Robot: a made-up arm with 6 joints.
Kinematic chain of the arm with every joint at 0, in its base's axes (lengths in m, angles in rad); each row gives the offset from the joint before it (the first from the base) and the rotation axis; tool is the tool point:
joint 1: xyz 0 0 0.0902 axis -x
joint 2: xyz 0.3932 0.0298 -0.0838 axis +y
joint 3: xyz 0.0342 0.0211 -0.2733 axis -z
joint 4: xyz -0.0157 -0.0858 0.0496 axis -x
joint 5: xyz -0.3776 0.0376 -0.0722 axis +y
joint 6: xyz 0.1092 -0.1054 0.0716 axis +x
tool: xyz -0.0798 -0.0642 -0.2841
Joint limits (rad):
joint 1: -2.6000..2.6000
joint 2: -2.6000..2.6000
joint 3: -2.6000..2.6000
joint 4: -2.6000..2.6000
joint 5: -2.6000..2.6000
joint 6: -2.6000..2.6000
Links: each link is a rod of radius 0.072 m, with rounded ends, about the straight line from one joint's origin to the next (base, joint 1, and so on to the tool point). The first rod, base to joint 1, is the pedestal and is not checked.
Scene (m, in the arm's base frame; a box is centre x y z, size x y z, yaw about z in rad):
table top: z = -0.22
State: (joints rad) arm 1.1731 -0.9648 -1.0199 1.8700 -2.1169 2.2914
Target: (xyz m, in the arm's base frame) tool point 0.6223 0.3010 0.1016
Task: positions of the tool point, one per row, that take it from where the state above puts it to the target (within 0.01 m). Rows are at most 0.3 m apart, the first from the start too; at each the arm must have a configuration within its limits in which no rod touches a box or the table.
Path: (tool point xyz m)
1: 0.7748 -0.2953 0.5761
2: 0.8195 -0.0545 0.5407
3: 0.8012 0.1503 0.4249
4: 0.7285 0.2744 0.2615
5: 0.6223 0.3010 0.1016

